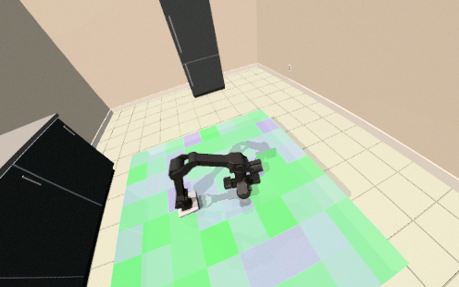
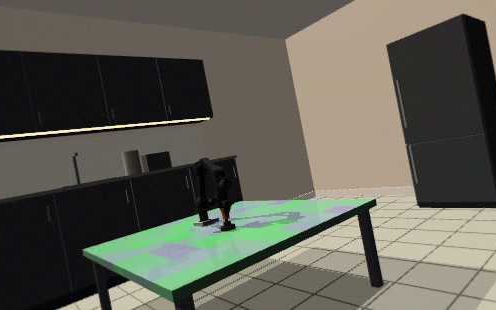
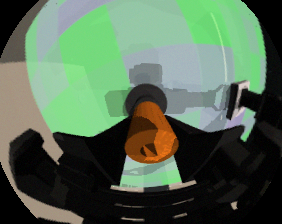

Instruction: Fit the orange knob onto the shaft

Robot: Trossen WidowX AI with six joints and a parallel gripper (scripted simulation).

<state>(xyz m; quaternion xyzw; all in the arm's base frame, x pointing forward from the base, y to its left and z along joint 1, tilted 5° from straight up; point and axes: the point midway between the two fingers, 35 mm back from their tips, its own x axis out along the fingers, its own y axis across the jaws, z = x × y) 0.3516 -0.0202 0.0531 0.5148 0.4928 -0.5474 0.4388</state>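
The orange knob is 20 mm above my gripper tip. Also, from my gripper tip: dark round pedestal 40 mm below.
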